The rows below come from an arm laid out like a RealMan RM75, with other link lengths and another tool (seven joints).
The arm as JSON. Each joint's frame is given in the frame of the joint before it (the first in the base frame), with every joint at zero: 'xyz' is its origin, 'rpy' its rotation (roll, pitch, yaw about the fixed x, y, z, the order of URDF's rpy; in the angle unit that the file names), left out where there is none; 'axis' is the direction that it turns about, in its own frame. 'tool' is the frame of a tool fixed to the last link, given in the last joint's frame.
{
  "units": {
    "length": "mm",
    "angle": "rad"
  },
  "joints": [
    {
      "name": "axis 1",
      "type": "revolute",
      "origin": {
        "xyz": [
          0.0,
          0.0,
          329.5
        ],
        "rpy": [
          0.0,
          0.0,
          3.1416
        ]
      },
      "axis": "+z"
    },
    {
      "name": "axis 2",
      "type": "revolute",
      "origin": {
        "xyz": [
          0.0,
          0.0,
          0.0
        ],
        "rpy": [
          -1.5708,
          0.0,
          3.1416
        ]
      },
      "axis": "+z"
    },
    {
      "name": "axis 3",
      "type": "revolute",
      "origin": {
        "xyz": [
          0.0,
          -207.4,
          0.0
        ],
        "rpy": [
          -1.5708,
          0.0,
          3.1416
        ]
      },
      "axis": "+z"
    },
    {
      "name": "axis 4",
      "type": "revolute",
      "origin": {
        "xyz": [
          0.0,
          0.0,
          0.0
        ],
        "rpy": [
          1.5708,
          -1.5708,
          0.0
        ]
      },
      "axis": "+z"
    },
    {
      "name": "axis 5",
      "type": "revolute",
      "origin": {
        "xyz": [
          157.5,
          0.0,
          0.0
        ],
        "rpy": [
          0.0,
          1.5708,
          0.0
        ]
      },
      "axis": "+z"
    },
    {
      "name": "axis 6",
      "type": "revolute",
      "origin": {
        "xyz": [
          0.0,
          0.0,
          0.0
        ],
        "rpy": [
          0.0,
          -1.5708,
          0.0
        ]
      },
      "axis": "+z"
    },
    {
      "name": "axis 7",
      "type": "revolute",
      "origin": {
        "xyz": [
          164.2,
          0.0,
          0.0
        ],
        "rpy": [
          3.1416,
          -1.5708,
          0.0
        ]
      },
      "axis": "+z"
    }
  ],
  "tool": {
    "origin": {
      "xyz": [
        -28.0,
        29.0,
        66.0
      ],
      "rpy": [
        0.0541,
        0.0,
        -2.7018
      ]
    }
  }
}
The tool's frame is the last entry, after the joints.
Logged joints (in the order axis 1, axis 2, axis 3, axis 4, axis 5, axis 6, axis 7), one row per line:
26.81 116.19 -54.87 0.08 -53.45 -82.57 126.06
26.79 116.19 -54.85 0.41 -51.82 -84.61 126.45
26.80 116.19 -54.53 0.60 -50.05 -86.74 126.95
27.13 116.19 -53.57 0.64 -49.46 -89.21 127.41
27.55 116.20 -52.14 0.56 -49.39 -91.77 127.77
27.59 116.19 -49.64 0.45 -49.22 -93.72 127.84
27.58 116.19 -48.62 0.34 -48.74 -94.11 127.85
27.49 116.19 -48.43 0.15 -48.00 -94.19 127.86
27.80 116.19 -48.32 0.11 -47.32 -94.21 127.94
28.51 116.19 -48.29 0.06 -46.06 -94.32 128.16
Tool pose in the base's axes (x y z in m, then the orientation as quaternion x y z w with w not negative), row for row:
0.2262 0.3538 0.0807 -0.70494 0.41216 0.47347 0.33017
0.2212 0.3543 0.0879 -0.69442 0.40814 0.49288 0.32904
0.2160 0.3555 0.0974 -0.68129 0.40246 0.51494 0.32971
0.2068 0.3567 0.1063 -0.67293 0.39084 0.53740 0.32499
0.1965 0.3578 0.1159 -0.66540 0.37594 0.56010 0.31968
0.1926 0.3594 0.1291 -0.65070 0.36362 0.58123 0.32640
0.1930 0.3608 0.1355 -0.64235 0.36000 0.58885 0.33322
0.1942 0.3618 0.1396 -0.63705 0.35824 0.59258 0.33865
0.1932 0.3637 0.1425 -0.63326 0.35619 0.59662 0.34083
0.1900 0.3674 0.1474 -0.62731 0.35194 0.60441 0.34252
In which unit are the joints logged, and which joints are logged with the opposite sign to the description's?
The joints are logged in degrees. Opposite sign: none.
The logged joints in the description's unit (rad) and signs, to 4 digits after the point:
0.4679 2.0279 -0.9577 0.0014 -0.9329 -1.4411 2.2002
0.4676 2.0279 -0.9573 0.0072 -0.9044 -1.4767 2.2070
0.4677 2.0279 -0.9517 0.0105 -0.8735 -1.5139 2.2157
0.4735 2.0279 -0.9350 0.0112 -0.8632 -1.5570 2.2237
0.4808 2.0281 -0.9100 0.0098 -0.8620 -1.6017 2.2300
0.4815 2.0279 -0.8664 0.0079 -0.8591 -1.6357 2.2312
0.4814 2.0279 -0.8486 0.0059 -0.8507 -1.6425 2.2314
0.4798 2.0279 -0.8453 0.0026 -0.8378 -1.6439 2.2316
0.4852 2.0279 -0.8433 0.0019 -0.8259 -1.6443 2.2330
0.4976 2.0279 -0.8428 0.0010 -0.8039 -1.6462 2.2368

